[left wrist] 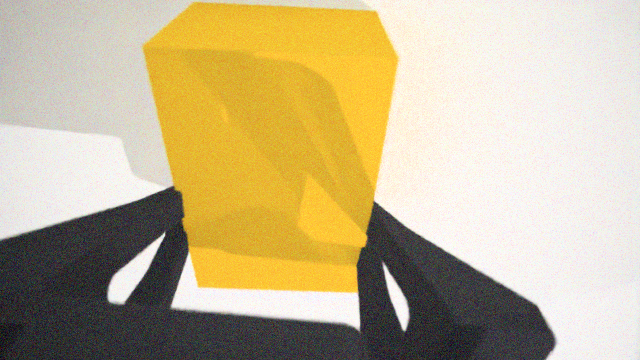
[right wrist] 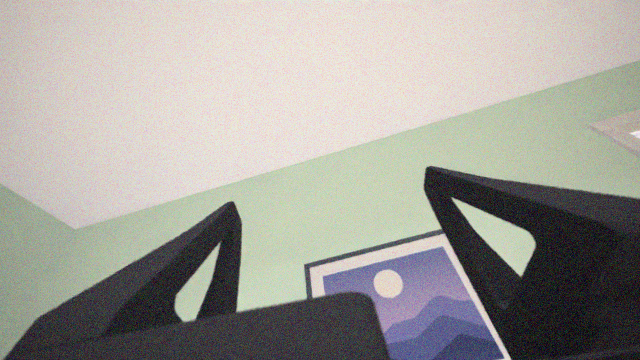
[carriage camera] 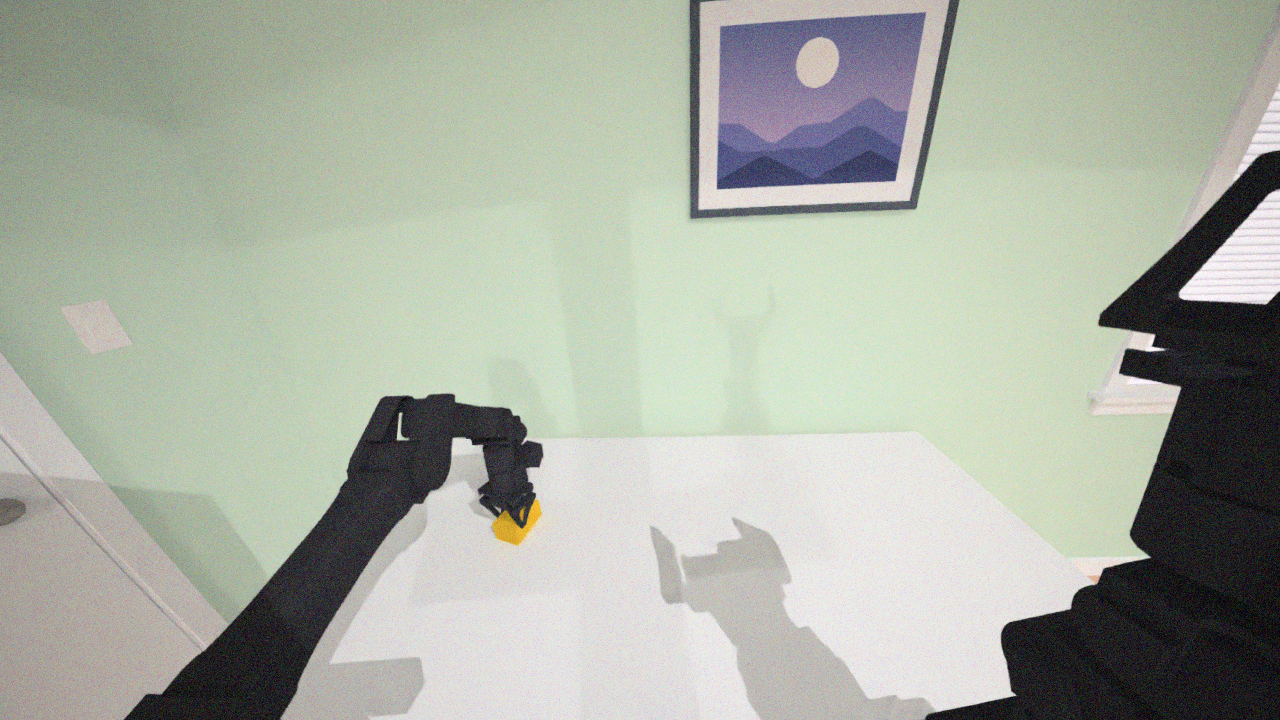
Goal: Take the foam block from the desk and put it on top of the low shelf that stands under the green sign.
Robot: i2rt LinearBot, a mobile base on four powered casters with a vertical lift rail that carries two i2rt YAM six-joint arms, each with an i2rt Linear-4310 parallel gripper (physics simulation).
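Frame: origin at the left arm's base, x left, y back, z up, level; millimetres.
Seen in the pictures: left gripper, fingertip midpoint: (left wrist: 280, 202) (carriage camera: 513, 522); right gripper, fingertip midpoint: (right wrist: 331, 194).
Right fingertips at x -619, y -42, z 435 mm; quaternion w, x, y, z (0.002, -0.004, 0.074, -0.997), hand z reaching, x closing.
A point is followed by its place in that frame.
The yellow foam block (carriage camera: 508, 535) {z -201, x -29, y -466 mm} (left wrist: 270, 125) {z -181, x -48, y -535 mm} is at the left part of the white desk (carriage camera: 850, 501) {z -226, x -823, y -480 mm}. My left gripper (carriage camera: 514, 521) {z -198, x -32, y -497 mm} (left wrist: 280, 202) {z -198, x -32, y -497 mm} points down over it and is shut on it, with a finger against each side of its near part. Whether the block touches the desk is hard to tell. My right gripper (right wrist: 331, 194) {z 435, x -619, y -42 mm} is wide open with no object between its fingers. It is raised at the right of the carriage view, far from the block. The low shelf and the green sign do not show.
A light green wall (carriage camera: 358, 295) {z 255, x 490, y -1000 mm} rises behind the desk, with a framed mountain picture (carriage camera: 805, 170) {z 508, x -775, y -785 mm} (right wrist: 420, 315) {z 606, x -836, y -775 mm} on it. A white door (carriage camera: 80, 573) {z -221, x 946, y -465 mm} is at the left and a window sill (carriage camera: 1132, 400) {z -124, x -1789, y -609 mm} at the right. Arm shadows lie on the desk.
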